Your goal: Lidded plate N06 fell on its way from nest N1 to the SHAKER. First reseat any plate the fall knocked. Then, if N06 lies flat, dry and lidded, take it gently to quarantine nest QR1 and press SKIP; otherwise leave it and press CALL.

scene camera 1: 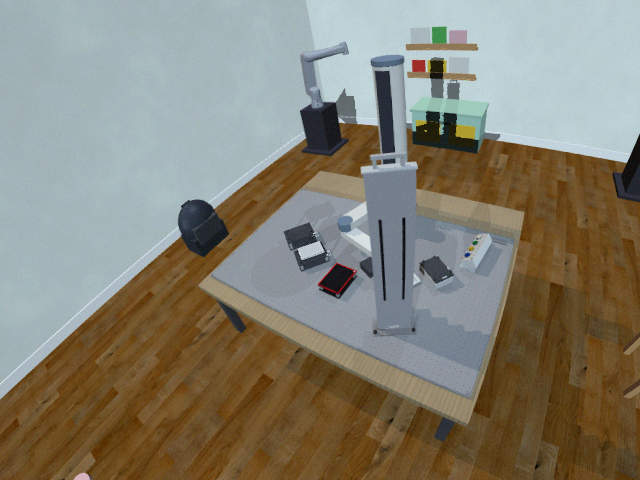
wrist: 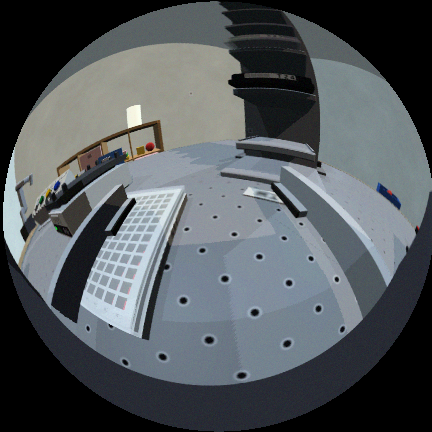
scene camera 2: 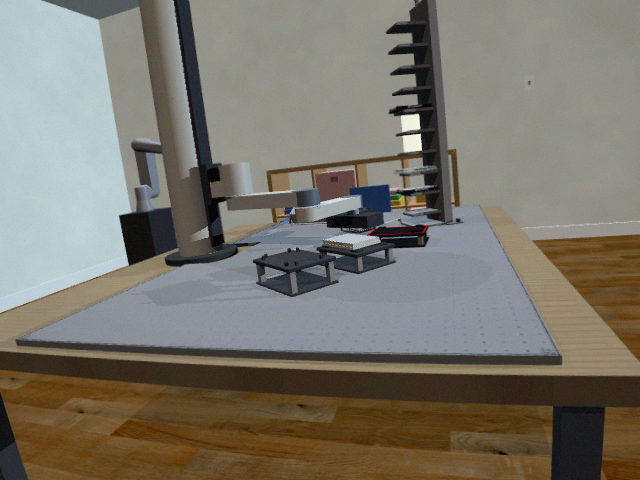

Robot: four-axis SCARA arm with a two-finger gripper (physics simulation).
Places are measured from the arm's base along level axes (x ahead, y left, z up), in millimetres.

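Pixels of known places: gripper, between the fingertips: (wrist: 198,180); arm's base, origin of its link: (scene camera 2: 202,257).
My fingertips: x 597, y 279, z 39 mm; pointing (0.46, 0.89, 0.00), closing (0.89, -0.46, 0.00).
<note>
For each thing: its top centre in the pictures, then the offset to it from my fingertips. "pt": a spot on its surface instead.
- white gridded plate, centre of its top: (wrist: 114,228) dx -76, dy -4, dz -10 mm
- white plate, centre of its top: (scene camera 2: 350,237) (scene camera 1: 310,249) dx -4, dy -514, dz +41 mm
- red-rimmed nest, centre of its top: (scene camera 2: 397,228) (scene camera 1: 337,276) dx +89, dy -294, dz +19 mm
- dark-topped shaker, a spot on its surface: (scene camera 1: 436,271) pt dx -125, dy +130, dz +28 mm
- button box, centre of its top: (wrist: 46,187) (scene camera 1: 478,244) dx -348, dy +272, dz +57 mm
- dark labelled plate, centre of its top: (wrist: 276,87) (scene camera 2: 416,187) dx +128, dy +17, dz +108 mm
- black nest, centre of its top: (scene camera 2: 292,253) (scene camera 1: 298,231) dx -100, dy -668, dz +42 mm
- printed label, a spot on its surface: (wrist: 257,194) pt dx +54, dy -13, dz -25 mm
My gripper (wrist: 198,180) is open and empty, low over the table; in scene camera 2 it hangs under a dark block, its fingers too small to judge. A white gridded plate (wrist: 135,240) lies at the left finger, partly hidden by it; its label, lid and dryness cannot be told. A white plate (scene camera 1: 311,251) (scene camera 2: 351,241) sits on a black nest. The red-rimmed nest (scene camera 1: 337,279) (scene camera 2: 400,233) carries no plate that I can see. The dark-topped shaker (scene camera 1: 436,271) shows its green light in the wrist view (wrist: 70,220). The button box (scene camera 1: 475,252) (wrist: 52,190) stands beyond it.
The tall storage tower (scene camera 1: 392,196) (scene camera 2: 439,129) (wrist: 282,115) hides part of the work area in scene camera 1. A dark labelled plate (wrist: 272,81) lies on one of its shelves. A black nest (scene camera 1: 302,235) (scene camera 2: 294,259) stands at the left. A printed label (wrist: 257,194) lies by the right finger.
</note>
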